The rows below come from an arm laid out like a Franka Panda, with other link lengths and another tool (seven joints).
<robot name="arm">
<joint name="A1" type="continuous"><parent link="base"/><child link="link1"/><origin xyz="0 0 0.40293"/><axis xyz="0 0 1"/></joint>
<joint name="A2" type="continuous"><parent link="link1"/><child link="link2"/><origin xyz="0 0 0" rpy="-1.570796 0 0"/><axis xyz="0 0 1"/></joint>
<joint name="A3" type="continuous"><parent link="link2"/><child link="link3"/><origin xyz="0 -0.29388 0" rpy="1.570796 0 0"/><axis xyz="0 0 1"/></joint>
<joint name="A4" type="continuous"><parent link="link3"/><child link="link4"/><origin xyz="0.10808 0 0" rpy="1.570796 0 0"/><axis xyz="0 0 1"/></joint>
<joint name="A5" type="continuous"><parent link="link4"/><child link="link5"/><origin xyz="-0.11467 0.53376 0" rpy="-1.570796 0 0"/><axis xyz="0 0 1"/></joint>
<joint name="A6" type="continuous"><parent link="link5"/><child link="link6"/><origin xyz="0 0 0" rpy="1.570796 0 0"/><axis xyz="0 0 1"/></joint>
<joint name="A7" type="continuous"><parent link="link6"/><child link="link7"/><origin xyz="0.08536 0 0" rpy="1.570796 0 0"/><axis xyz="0 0 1"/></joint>
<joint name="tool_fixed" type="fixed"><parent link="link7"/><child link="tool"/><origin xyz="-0.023 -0.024 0.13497" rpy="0 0.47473 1.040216"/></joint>
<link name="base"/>
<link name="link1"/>
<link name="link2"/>
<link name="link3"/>
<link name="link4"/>
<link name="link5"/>
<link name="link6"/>
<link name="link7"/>
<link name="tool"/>
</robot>
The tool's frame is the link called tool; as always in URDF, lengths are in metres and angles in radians. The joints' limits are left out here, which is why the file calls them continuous.
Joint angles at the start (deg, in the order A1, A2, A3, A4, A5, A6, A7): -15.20 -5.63 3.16 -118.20 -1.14 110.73 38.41
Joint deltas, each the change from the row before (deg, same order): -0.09 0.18 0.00 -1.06 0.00 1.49 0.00; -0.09 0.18 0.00 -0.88 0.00 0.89 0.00; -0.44 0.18 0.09 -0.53 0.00 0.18 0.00; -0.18 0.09 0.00 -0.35 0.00 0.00 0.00; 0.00 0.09 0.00 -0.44 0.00 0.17 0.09; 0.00 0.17 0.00 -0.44 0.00 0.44 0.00; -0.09 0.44 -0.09 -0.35 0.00 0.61 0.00; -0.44 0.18 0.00 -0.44 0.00 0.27 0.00; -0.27 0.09 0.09 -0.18 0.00 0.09 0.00; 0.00 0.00 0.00 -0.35 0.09 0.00 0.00; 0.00 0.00 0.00 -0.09 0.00 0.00 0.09; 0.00 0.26 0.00 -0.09 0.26 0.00 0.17; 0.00 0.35 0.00 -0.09 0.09 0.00 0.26; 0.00 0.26 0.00 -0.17 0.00 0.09 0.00; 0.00 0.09 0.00 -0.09 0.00 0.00 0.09
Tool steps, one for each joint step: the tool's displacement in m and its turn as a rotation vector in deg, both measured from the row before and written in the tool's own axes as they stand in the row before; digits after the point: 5 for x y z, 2 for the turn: -0.00452 0.00020 0.01064 0.19 -0.06 0.17; -0.00386 0.00115 0.00972 -0.19 0.00 -0.02; 0.00023 0.00091 0.00878 -0.63 0.06 0.05; -0.00026 0.00101 0.00536 -0.47 0.05 -0.05; -0.00249 0.00133 0.00497 -0.35 0.04 -0.09; -0.00284 0.00069 0.00542 -0.15 0.01 -0.09; -0.00205 -0.00068 0.00810 -0.24 -0.02 0.06; 0.00161 0.00026 0.00821 -0.52 0.01 0.21; 0.00056 0.00014 0.00356 -0.24 0.01 0.07; -0.00169 0.00157 0.00329 -0.33 -0.03 -0.14; -0.00042 0.00035 0.00087 -0.12 0.01 0.04; -0.00221 0.00009 0.00324 -0.46 -0.20 0.07; -0.00252 -0.00003 0.00437 -0.53 -0.04 0.05; -0.00219 0.00034 0.00422 -0.30 0.03 -0.16; -0.00092 0.00028 0.00180 -0.20 0.02 0.00
